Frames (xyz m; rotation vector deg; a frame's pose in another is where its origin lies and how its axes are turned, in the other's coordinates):
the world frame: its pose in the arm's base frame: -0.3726 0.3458 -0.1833 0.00 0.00 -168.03
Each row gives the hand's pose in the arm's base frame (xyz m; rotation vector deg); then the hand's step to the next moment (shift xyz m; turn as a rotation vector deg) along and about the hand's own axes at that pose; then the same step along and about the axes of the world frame.
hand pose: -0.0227 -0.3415 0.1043 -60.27 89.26 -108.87
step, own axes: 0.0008 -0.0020 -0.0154 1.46 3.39 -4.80
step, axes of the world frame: 0.0103 -0.0116 0.0011 4.75 -1.99 -3.18
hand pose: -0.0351 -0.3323 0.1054 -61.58 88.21 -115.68
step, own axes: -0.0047 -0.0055 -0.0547 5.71 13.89 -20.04
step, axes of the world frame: 0.0286 -0.0471 -0.0023 19.49 -8.60 -13.16
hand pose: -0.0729 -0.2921 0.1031 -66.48 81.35 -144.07
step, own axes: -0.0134 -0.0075 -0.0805 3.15 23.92 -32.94
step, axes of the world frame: 0.0227 -0.0740 -0.0269 27.64 -14.87 -26.11
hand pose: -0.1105 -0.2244 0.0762 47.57 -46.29 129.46
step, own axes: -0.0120 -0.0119 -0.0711 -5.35 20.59 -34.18
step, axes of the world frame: -0.0022 -0.0544 -0.0487 20.51 -13.69 -31.83
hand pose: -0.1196 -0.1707 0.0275 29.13 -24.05 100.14
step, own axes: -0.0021 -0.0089 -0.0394 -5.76 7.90 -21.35
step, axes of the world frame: -0.0089 -0.0199 -0.0341 7.79 -6.62 -21.14
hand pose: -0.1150 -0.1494 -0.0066 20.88 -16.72 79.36
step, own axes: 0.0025 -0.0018 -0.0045 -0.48 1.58 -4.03
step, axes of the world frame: -0.0029 -0.0033 -0.0032 1.34 -1.79 -3.73
